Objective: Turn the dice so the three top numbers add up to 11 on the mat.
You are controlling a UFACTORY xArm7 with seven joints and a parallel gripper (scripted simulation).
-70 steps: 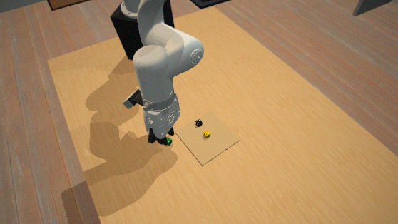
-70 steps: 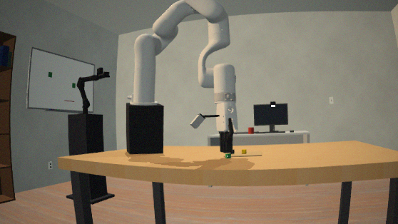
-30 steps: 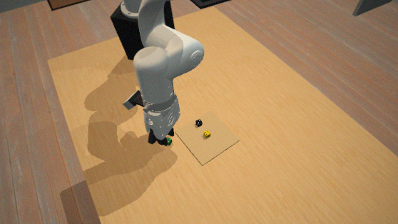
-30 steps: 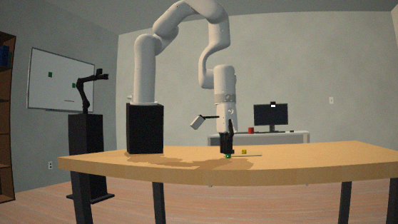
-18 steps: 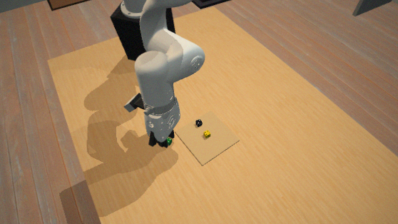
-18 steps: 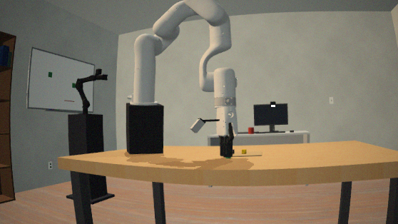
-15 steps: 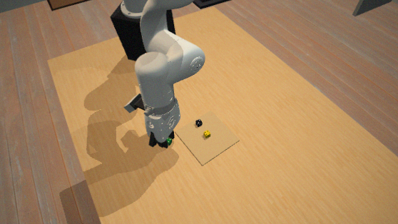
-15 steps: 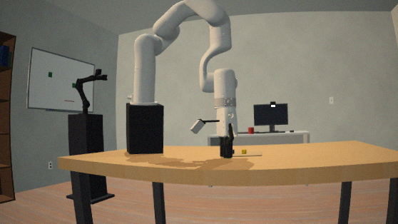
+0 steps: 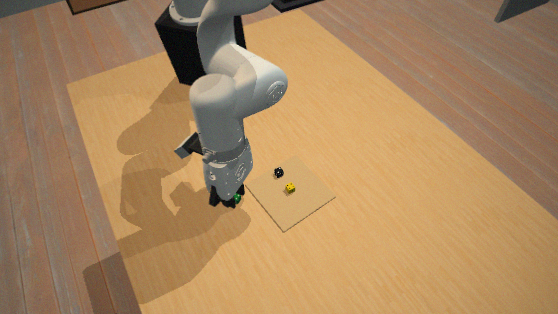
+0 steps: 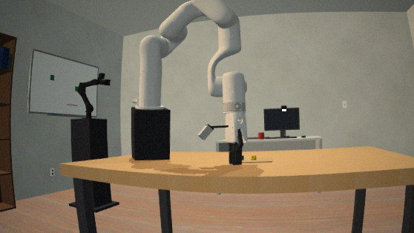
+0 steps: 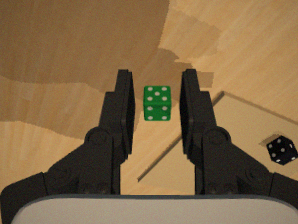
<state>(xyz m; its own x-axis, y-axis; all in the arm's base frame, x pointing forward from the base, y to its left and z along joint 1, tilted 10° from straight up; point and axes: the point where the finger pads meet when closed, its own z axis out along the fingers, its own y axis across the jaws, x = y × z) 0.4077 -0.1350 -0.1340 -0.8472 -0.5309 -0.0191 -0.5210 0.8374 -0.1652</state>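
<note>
Now: the green die 1 cm below my hand and 1 cm ahead of it. Also, from my hand: black die 11 cm to the left, 1 cm below; yellow die 11 cm to the left, 4 cm ahead, 1 cm below; tan mat 11 cm to the left, 4 cm ahead, 2 cm below.
</note>
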